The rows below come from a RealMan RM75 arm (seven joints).
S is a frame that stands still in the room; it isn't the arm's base.
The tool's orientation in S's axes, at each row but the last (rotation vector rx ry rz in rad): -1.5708, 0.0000, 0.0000; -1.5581, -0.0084, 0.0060; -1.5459, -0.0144, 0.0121; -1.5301, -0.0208, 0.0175; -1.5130, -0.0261, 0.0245; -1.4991, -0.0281, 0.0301; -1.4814, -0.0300, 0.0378; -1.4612, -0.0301, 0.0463; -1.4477, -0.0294, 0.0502
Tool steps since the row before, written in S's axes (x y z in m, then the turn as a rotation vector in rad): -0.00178, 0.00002, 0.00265, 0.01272, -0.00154, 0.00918; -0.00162, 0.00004, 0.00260, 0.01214, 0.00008, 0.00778; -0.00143, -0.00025, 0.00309, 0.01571, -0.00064, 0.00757; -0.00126, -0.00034, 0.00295, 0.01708, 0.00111, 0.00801; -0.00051, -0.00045, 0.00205, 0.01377, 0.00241, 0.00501; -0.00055, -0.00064, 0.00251, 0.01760, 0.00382, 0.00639; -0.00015, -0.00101, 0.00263, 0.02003, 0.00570, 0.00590; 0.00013, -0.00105, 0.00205, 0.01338, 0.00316, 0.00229; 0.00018, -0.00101, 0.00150, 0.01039, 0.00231, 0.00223
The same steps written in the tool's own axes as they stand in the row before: -0.00178, -0.00265, 0.00002, 0.01272, -0.00918, -0.00154; -0.00162, -0.00260, 0.00009, 0.01215, -0.00776, 0.00007; -0.00143, -0.00310, -0.00015, 0.01571, -0.00756, -0.00072; -0.00126, -0.00296, -0.00019, 0.01712, -0.00793, 0.00101; -0.00052, -0.00207, -0.00031, 0.01385, -0.00486, 0.00225; -0.00057, -0.00255, -0.00044, 0.01773, -0.00615, 0.00361; -0.00020, -0.00271, -0.00076, 0.02024, -0.00551, 0.00533; 0.00006, -0.00215, -0.00082, 0.01350, -0.00211, 0.00274; 0.00011, -0.00161, -0.00083, 0.01047, -0.00210, 0.00204
